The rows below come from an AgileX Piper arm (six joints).
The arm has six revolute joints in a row. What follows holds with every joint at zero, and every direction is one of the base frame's.
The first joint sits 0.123 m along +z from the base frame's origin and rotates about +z.
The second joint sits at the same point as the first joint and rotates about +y.
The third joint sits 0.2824 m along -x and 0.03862 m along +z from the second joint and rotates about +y.
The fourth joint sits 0.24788 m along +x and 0.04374 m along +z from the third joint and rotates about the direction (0.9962, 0, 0.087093).
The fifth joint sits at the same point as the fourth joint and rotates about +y.
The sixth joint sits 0.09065 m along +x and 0.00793 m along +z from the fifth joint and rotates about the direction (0.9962, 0, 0.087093).
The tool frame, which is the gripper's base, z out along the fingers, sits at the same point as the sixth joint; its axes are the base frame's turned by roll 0, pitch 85.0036 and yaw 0 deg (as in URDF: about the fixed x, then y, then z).
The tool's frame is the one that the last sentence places.
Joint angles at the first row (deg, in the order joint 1, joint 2, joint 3, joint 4, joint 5, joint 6):
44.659 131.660 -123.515 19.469 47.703 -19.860
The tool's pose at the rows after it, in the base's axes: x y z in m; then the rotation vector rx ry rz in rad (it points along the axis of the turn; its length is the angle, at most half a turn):
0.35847 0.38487 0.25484 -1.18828 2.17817 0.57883
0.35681 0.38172 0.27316 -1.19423 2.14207 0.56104
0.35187 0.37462 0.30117 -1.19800 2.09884 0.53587
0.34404 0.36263 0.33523 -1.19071 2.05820 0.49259
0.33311 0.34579 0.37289 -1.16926 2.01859 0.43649
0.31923 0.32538 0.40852 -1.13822 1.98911 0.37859
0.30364 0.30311 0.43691 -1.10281 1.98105 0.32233
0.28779 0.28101 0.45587 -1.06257 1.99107 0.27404
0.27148 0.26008 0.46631 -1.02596 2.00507 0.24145
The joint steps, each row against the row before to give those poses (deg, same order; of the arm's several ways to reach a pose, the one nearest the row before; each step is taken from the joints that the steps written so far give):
0.014 -0.082 -1.027 -0.962 0.902 -0.022
0.000 -1.306 -1.472 -1.258 1.142 0.009
0.000 -2.466 -1.538 -1.801 1.941 0.289
0.000 -3.358 -1.484 -2.938 2.560 1.076
0.000 -4.070 -1.296 -3.690 2.809 1.506
0.000 -4.517 -0.511 -3.756 2.830 1.623
0.000 -4.808 1.015 -3.593 2.661 1.792
0.000 -5.130 3.208 -3.218 1.658 2.087
0.000 -5.581 5.465 -2.388 0.170 1.969

